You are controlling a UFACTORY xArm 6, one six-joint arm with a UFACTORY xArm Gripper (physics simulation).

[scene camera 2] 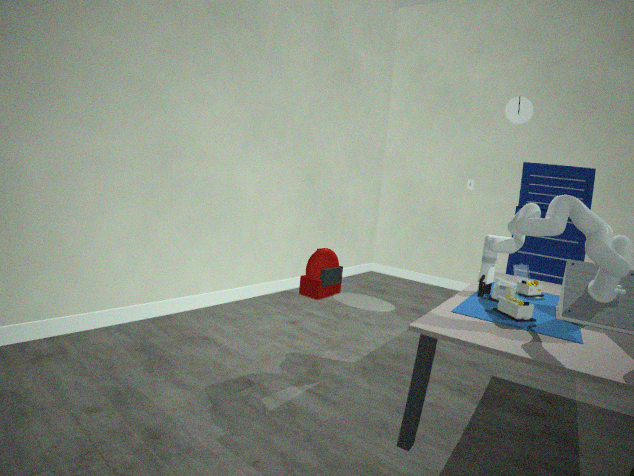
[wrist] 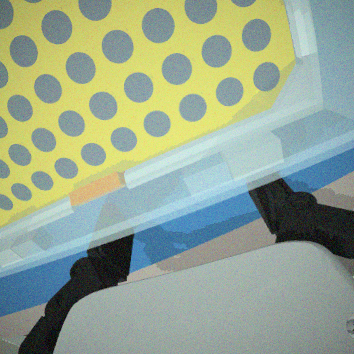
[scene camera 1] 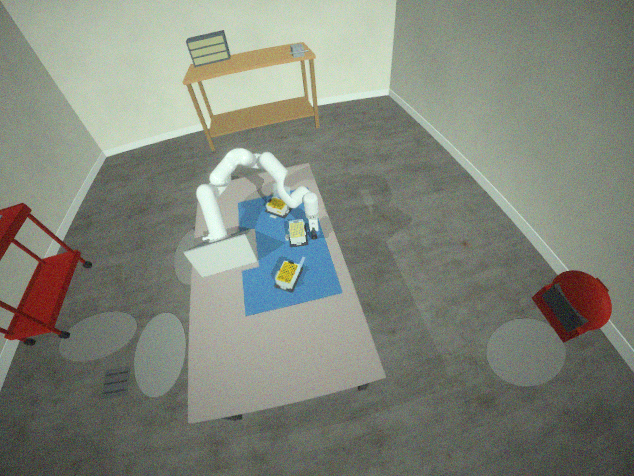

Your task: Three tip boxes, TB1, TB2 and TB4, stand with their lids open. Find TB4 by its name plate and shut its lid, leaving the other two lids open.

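Frame: origin at the arm's base, x ahead, y left, z up, level; metres.
Seen in the pictures: gripper, fingertip midpoint: (scene camera 2: 483,295) (wrist: 181,195) (scene camera 1: 314,232); arm's base at its link origin: (scene camera 2: 601,290) (scene camera 1: 220,239).
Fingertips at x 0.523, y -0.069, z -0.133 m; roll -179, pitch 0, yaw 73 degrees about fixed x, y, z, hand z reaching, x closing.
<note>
Offsets run from my fingertips to a thing's top centre. "spot": to the spot under its first point. Level surfaces: height alone.
Three pale tip boxes with yellow racks stand on the blue mat @(dz +0.000 m) (scene camera 1: 317,294) (scene camera 2: 466,305). The near box @(dz +0.067, dx -0.240, dy -0.229 m) (scene camera 1: 288,274) (scene camera 2: 530,288) has its clear lid @(dz +0.154, dx -0.180, dy -0.280 m) (scene camera 1: 301,261) (scene camera 2: 521,271) standing up. The far box @(dz +0.067, dx -0.152, dy +0.274 m) (scene camera 1: 277,206) (scene camera 2: 515,308) has a lid that I cannot make out clearly. The middle box @(dz +0.078, dx -0.107, dy +0.020 m) (scene camera 1: 297,232) (scene camera 2: 503,290) (wrist: 147,56) looks pale through its clear lid @(spot: dz +0.078, dx -0.057, dy +0.034 m) (wrist: 175,162); its exact tilt is unclear. My gripper (scene camera 1: 313,234) (scene camera 2: 483,286) (wrist: 181,195) is open and empty beside this box, fingertips partly behind the lid's rim in the wrist view. Name plates are unreadable.
A white panel (scene camera 1: 222,256) (scene camera 2: 578,292) stands beside the mat near the arm's base. The pale table @(dz -0.002 m) (scene camera 1: 286,358) (scene camera 2: 450,330) extends beyond the mat. A wooden shelf table (scene camera 1: 250,61), a red cart (scene camera 1: 38,286) and a red object (scene camera 1: 581,302) (scene camera 2: 320,284) stand away from it.
</note>
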